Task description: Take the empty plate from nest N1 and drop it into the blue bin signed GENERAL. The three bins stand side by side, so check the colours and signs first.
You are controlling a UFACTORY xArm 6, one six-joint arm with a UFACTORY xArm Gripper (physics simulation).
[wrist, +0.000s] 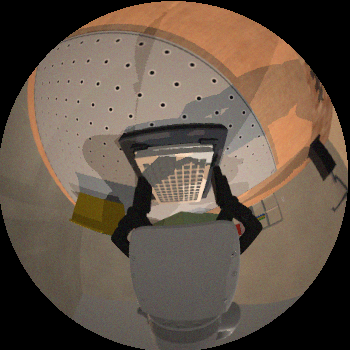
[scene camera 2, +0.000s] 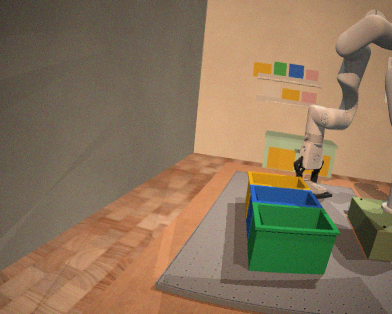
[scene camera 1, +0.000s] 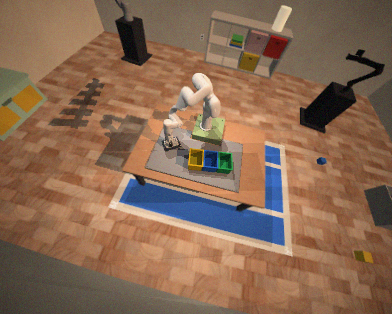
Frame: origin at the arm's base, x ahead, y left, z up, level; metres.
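Seen in the pictures: gripper, fingertip midpoint: (wrist: 178, 176) (scene camera 2: 305, 182) (scene camera 1: 168, 142); arm's base, link origin: (scene camera 1: 205, 126).
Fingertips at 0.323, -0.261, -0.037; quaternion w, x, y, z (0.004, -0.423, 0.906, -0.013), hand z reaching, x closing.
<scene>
Offsets run from my fingertips to a thing's middle, as dx, dy, dz. Level surfaces: height alone.
The cream plate {-0.013, +0.019, -0.007} (wrist: 187, 167) (scene camera 2: 316, 188), with a grid of wells, sits in the dark frame of the nest {-0.014, +0.019, -0.017} (wrist: 172, 134) (scene camera 2: 326, 195). My gripper (wrist: 178, 176) (scene camera 2: 306, 179) (scene camera 1: 171, 140) is open and points down at the plate, one finger beside each long side, with nothing held. Whether the fingers touch the plate cannot be told. The blue bin {+0.039, +0.430, +0.024} (scene camera 1: 211, 159) (scene camera 2: 285, 196) stands between the yellow bin (scene camera 1: 195, 160) (scene camera 2: 277, 180) (wrist: 97, 214) and the green bin (scene camera 1: 225, 162) (scene camera 2: 290, 252). No sign on the bins is readable, and the nest's label does not show.
The grey perforated mat {dz -0.026} (scene camera 1: 165, 162) (scene camera 2: 200, 272) (wrist: 80, 100) lies on the wooden table {dz -0.039} (scene camera 1: 135, 160). The arm stands on a green base block (scene camera 1: 215, 135) (scene camera 2: 372, 232) behind the bins. The yellow bin is the closest bin to the nest.
</scene>
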